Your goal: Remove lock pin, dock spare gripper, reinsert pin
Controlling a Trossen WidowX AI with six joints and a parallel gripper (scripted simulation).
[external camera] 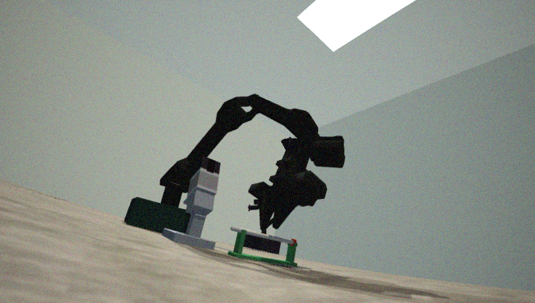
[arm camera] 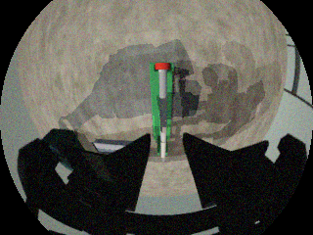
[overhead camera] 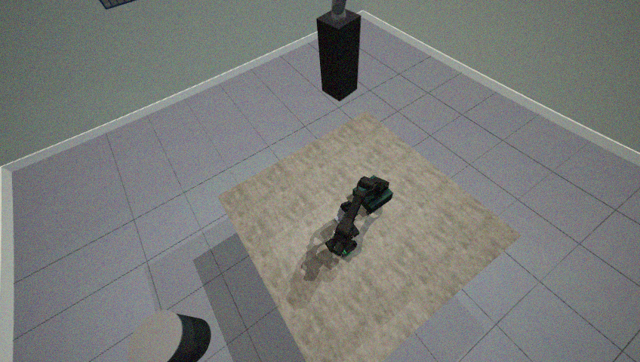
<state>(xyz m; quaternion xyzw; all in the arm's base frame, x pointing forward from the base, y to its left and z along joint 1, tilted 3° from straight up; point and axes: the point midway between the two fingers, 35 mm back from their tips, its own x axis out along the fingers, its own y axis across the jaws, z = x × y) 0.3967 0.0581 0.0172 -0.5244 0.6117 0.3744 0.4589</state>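
Now: gripper tip 4 cm above the rack and 1 cm to the right of it. Round my gripper tip: socket: 12 cm behind, 9 cm to the right, 1 cm below; then spare gripper: 13 cm behind, 9 cm to the right, 6 cm above.
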